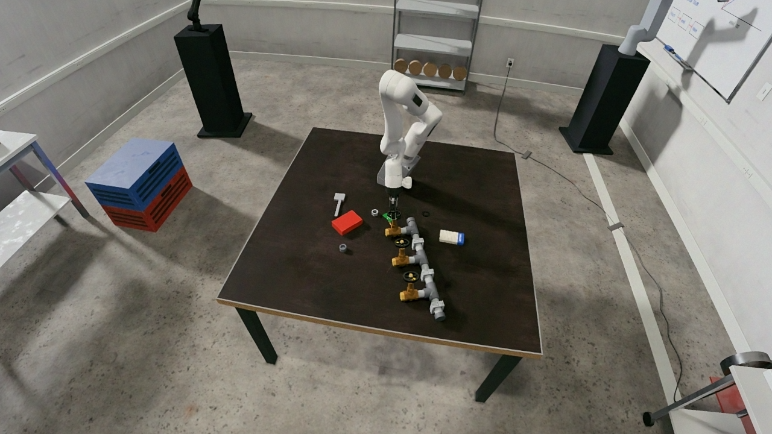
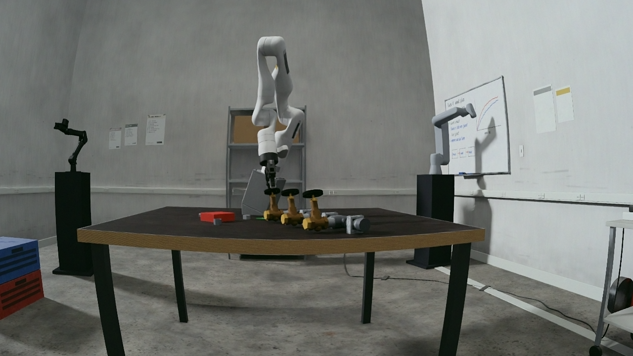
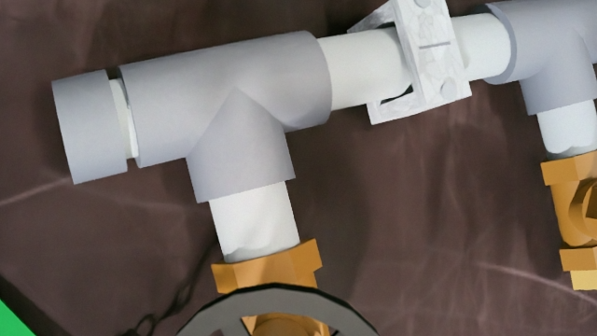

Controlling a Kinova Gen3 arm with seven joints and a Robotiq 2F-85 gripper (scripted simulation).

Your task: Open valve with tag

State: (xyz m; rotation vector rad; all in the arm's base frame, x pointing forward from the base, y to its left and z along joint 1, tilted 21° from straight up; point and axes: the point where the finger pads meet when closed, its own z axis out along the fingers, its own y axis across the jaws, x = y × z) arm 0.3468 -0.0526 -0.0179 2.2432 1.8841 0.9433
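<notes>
Right now the green tag is 9 cm behind my hand, 2 cm to the right of it and 12 cm below it. Round my hand: white-and-blue box: 4 cm ahead, 27 cm to the left, 11 cm below; red block: 3 cm behind, 22 cm to the right, 10 cm below; small grey ring: 12 cm ahead, 22 cm to the right, 11 cm below.
</notes>
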